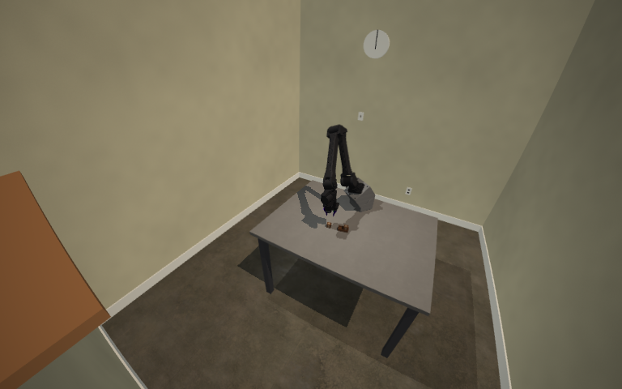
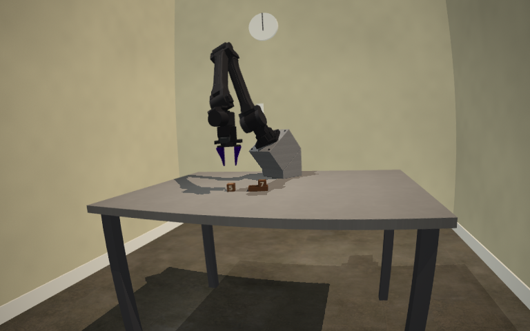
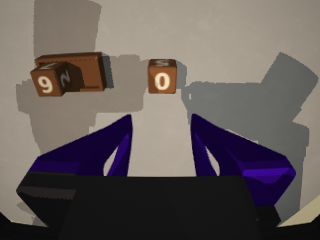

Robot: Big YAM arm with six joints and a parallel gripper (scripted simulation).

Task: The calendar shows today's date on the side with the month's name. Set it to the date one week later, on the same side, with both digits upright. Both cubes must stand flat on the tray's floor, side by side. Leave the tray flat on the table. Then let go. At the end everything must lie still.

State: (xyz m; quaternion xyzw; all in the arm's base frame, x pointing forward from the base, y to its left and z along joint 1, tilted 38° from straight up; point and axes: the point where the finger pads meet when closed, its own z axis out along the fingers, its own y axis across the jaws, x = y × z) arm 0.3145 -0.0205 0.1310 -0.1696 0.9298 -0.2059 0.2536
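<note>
My gripper is now 2 cm past the brown tray, 10 cm to the right of it and 10 cm above it.
</note>
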